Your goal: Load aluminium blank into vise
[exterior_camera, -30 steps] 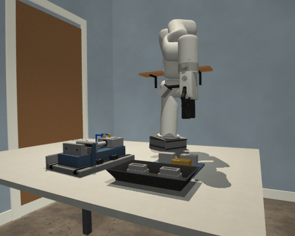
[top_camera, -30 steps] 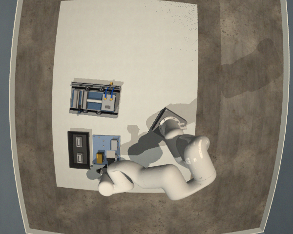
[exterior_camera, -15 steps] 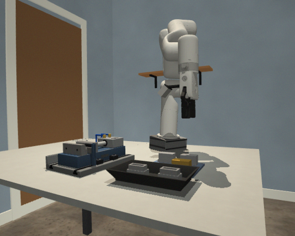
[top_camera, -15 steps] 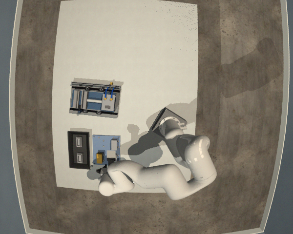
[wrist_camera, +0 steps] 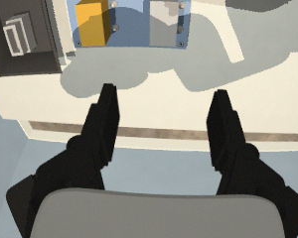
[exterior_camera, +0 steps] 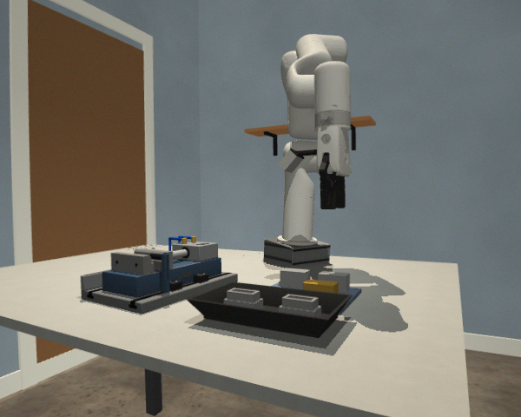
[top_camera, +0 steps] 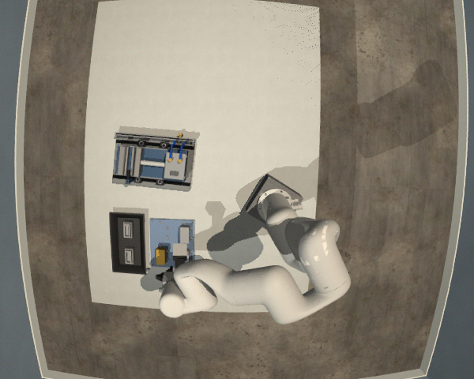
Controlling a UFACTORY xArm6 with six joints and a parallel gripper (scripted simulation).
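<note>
Right now the aluminium blank is 17 cm below my hand. From my hand the other things lie so: brass blank: 9 cm ahead, 2 cm to the right, 17 cm below; work stop: 14 cm ahead, 34 cm to the right, 11 cm below; hose block: 4 cm behind, 34 cm to the right, 12 cm below.
</note>
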